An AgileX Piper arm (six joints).
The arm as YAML. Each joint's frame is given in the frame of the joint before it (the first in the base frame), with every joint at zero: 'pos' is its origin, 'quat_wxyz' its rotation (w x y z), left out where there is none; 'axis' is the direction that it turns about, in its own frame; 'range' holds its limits. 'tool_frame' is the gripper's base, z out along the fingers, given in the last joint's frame.
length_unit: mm
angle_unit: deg
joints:
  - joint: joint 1
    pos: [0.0, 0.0, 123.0]
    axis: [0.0, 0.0, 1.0]
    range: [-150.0, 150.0]
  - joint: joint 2
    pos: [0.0, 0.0, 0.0]
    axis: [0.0, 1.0, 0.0]
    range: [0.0, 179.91]
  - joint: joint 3
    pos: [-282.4, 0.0, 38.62]
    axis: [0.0, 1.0, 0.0]
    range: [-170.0, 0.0]
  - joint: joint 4
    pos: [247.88, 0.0, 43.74]
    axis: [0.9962, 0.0, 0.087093]
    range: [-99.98, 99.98]
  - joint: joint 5
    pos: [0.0, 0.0, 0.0]
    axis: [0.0, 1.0, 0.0]
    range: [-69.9, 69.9]
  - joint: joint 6
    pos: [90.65, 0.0, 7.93]
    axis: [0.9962, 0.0, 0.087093]
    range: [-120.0, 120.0]
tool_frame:
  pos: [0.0, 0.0, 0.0]
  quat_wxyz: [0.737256, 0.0, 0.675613, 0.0]
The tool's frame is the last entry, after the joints.
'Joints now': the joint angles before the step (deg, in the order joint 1, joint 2, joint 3, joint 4, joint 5, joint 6). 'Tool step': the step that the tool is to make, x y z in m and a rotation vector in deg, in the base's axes. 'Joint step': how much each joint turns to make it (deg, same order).
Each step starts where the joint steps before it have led.
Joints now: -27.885 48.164 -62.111 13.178 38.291 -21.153
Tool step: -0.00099 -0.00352 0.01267 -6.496 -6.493 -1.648
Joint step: -0.003 -0.571 0.222 -1.367 -8.373 -2.087
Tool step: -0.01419 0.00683 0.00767 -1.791 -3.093 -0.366
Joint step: 0.003 -2.875 0.218 -0.449 -0.955 0.219
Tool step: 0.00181 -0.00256 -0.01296 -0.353 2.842 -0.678
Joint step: -0.002 -0.220 2.342 -1.929 0.213 0.177
